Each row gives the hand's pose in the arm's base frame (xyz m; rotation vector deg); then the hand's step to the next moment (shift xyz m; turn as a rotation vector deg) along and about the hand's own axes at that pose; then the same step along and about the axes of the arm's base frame.
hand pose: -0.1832 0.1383 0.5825 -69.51 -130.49 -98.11
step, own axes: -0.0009 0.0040 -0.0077 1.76 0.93 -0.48
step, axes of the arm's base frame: -0.0001 -0.0066 0.0057 -0.85 0.65 1.75
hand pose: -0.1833 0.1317 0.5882 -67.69 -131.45 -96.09
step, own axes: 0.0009 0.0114 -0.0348 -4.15 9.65 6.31
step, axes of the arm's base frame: -0.0066 -0.0273 0.0235 11.11 4.13 3.11
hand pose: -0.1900 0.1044 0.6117 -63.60 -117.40 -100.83
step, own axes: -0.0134 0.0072 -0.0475 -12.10 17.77 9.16
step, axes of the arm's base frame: -0.0002 -0.0490 0.0095 22.80 3.59 3.66
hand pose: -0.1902 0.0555 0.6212 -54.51 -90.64 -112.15
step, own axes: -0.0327 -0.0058 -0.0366 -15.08 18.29 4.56
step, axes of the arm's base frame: 0.0090 -0.0365 -0.0320 24.07 -1.21 1.29
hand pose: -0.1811 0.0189 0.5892 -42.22 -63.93 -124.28
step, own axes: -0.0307 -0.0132 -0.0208 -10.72 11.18 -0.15
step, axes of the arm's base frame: 0.0071 -0.0037 -0.0385 15.13 -2.85 -1.71
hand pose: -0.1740 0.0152 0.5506 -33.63 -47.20 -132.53
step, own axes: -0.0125 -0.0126 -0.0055 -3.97 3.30 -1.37
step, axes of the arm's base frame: -0.0005 0.0090 -0.0162 4.78 -1.42 -1.91
